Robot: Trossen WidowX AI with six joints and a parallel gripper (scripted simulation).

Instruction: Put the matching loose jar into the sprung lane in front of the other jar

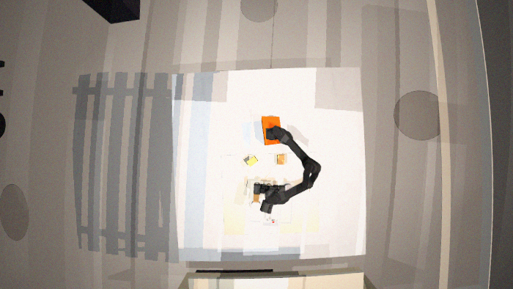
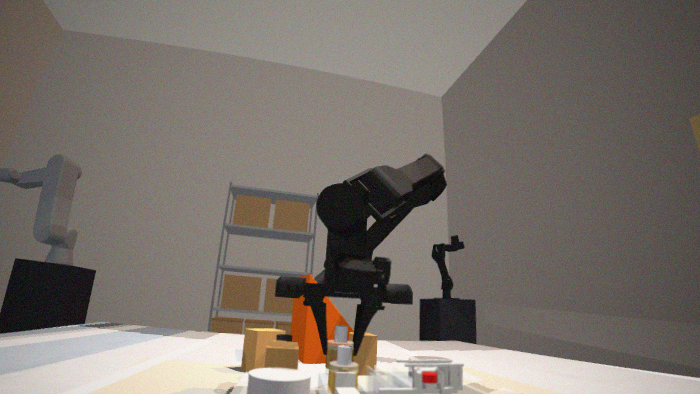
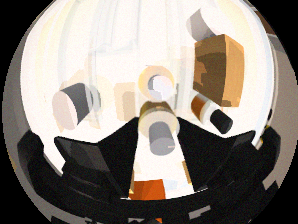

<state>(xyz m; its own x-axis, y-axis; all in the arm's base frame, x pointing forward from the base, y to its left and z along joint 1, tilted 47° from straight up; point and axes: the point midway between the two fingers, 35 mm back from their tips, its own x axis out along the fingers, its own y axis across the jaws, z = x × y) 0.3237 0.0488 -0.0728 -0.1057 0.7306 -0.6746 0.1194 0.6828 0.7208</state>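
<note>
My gripper tip is 8 cm to the left of the brown box, 5 cm short of it and 2 cm above it. Also, from my gripper tip: red mark (22 cm ahead, 2 cm above, 1 cm to the left).
</note>
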